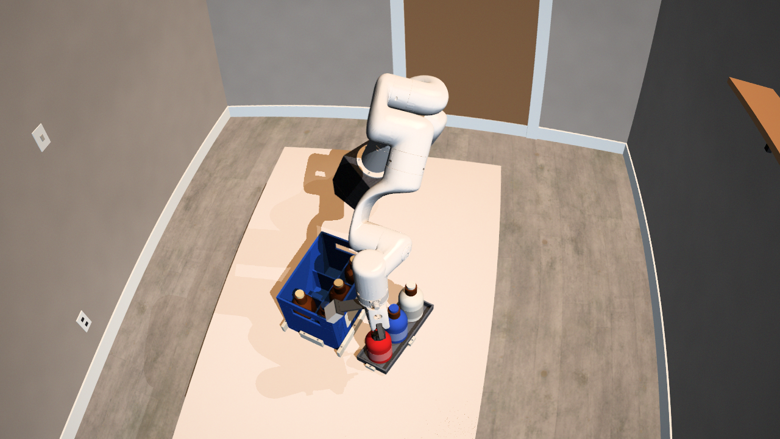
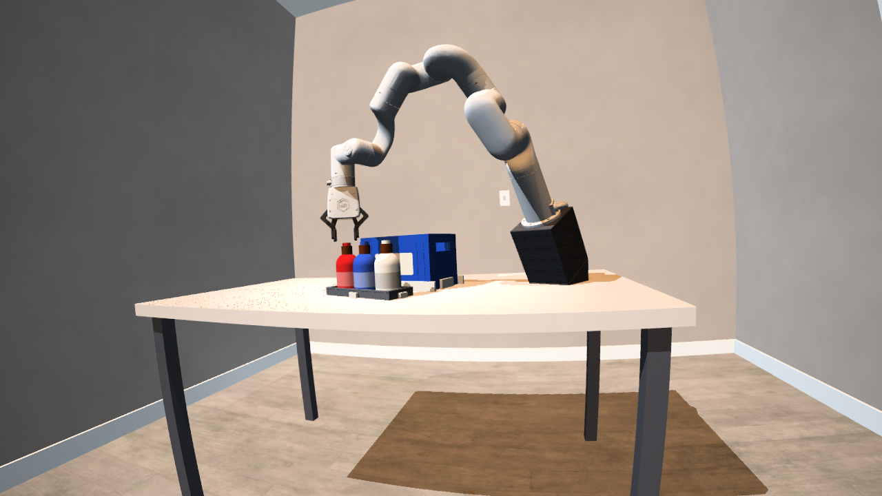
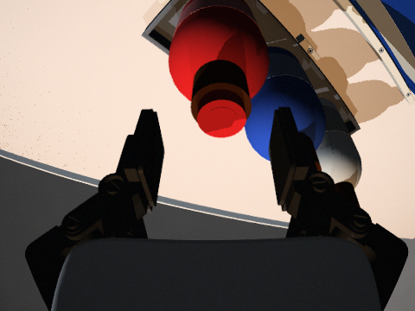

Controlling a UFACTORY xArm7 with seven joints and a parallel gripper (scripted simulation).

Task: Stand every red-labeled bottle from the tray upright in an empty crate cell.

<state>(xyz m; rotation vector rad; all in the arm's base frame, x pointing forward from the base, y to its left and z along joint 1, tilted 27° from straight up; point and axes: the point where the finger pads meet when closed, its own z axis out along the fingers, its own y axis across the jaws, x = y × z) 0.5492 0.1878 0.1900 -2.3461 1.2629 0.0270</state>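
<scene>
The red-labeled bottle lies 100 mm below my hand. Round my hand: white-labeled bottle: 170 mm behind, 100 mm below, 30 mm to the left; then blue-labeled bottle: 100 mm below, 80 mm behind, 10 mm to the left; then tray: 170 mm below, 90 mm behind, 10 mm to the left.
</scene>
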